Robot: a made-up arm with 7 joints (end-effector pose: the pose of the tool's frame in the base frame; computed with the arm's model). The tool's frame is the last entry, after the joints. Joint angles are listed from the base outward.
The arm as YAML. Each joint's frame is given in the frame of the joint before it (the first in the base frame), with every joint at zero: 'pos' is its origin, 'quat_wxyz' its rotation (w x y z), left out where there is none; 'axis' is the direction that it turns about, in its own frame. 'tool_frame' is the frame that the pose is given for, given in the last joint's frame.
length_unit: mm
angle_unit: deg
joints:
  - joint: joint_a
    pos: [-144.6, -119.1, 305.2]
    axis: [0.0, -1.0, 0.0]
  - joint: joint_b
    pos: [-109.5, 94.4, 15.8]
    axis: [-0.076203, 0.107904, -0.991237]
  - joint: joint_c
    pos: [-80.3, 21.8, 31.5]
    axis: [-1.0, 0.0, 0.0]
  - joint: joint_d
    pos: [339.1, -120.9, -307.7]
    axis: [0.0, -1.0, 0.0]
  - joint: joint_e
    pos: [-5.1, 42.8, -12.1]
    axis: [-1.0, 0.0, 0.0]
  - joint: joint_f
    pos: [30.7, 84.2, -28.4]
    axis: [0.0, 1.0, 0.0]
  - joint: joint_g
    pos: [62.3, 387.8, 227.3]
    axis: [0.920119, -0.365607, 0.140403]
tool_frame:
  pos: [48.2, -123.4, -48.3]
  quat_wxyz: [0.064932, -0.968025, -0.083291, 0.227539]
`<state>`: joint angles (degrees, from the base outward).
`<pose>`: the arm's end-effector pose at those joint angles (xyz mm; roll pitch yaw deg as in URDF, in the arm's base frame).
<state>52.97 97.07 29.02 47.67 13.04 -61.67 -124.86</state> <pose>265.9 -36.7 -21.2 165.60 -19.06 163.08</pose>
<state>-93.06 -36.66 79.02 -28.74 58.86 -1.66 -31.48</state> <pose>-478.6 -201.5 -64.6 3.62 60.74 -22.49</pose>
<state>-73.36 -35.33 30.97 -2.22 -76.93 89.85 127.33</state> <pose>-22.1 515.3 217.0 75.44 36.55 109.67</pose>
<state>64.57 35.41 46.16 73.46 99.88 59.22 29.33</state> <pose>-54.1 -645.1 585.3 -127.12 -26.92 -144.87</pose>
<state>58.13 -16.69 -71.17 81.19 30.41 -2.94 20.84</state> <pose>-315.2 354.0 594.4 -31.04 -52.99 -96.75</pose>
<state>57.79 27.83 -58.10 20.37 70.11 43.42 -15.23</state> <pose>367.6 143.6 738.9 -154.48 21.29 -25.95</pose>
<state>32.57 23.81 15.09 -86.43 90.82 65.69 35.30</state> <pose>-238.0 -248.3 -237.0 60.73 26.56 -129.22</pose>
